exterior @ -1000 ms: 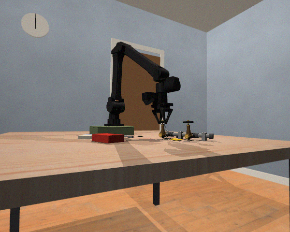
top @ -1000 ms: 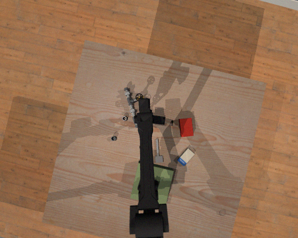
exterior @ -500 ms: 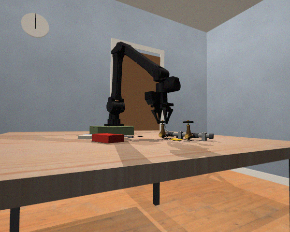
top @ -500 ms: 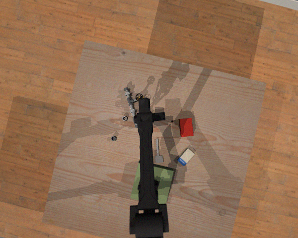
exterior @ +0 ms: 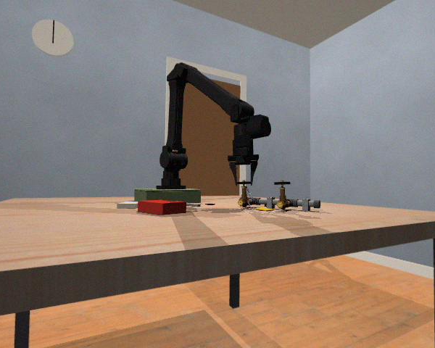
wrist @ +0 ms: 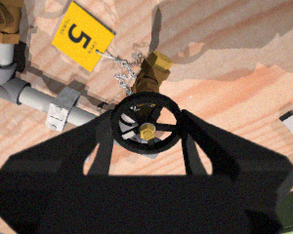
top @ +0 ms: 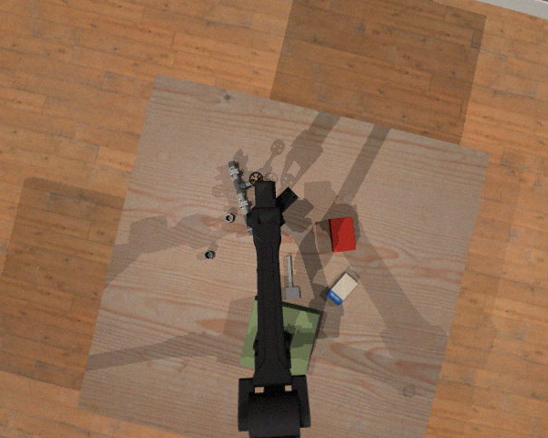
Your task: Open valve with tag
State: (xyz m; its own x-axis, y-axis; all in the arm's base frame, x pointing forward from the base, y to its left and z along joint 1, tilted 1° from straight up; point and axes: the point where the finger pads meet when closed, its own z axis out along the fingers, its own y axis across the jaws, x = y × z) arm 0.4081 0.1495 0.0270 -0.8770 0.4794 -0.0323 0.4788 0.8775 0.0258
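The yellow tag lies 8 cm below my hand, 6 cm ahead of it and 4 cm to the left of it. From my hand the other things lie so: grey tool: 20 cm behind, 16 cm to the right, 8 cm below; then red block: 28 cm to the right, 7 cm below, 2 cm ahead.
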